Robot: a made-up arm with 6 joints. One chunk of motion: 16 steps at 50 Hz.
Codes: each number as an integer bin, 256 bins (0 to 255) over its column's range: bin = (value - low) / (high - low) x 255, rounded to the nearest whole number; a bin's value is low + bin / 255 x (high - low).
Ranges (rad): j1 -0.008..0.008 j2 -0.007..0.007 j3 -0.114..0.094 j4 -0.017..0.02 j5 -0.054..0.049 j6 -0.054..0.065
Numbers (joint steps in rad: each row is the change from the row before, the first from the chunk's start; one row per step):
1: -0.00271 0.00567 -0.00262 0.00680 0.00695 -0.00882
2: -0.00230 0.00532 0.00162 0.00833 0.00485 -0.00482
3: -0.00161 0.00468 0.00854 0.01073 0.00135 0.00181
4: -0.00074 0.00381 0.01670 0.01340 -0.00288 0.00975
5: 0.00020 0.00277 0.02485 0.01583 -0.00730 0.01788
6: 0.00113 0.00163 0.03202 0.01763 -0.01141 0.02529
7: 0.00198 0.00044 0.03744 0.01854 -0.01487 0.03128
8: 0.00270 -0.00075 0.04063 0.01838 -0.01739 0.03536
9: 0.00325 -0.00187 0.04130 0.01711 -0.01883 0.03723
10: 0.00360 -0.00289 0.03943 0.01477 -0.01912 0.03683
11: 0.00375 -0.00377 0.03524 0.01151 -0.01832 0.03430
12: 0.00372 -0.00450 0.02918 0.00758 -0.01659 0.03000
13: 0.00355 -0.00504 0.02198 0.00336 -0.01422 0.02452
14: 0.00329 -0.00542 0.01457 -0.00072 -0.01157 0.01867
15: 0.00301 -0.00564 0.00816 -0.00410 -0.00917 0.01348
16: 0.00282 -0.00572 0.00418 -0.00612 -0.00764 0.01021
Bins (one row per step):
1: 84 231 137 164 151 97
2: 91 224 142 175 146 105
3: 102 213 150 191 137 120
4: 116 197 160 210 127 137
5: 131 178 170 226 116 154
6: 146 157 179 239 105 170
7: 159 136 186 245 97 183
8: 171 114 190 244 91 191
9: 179 93 190 235 87 195
10: 185 75 188 219 86 195
11: 187 59 183 196 88 189
12: 187 46 176 169 93 180
13: 184 36 167 140 98 168
14: 180 29 158 112 105 156
15: 175 25 150 89 111 145
16: 172 23 145 75 115 138

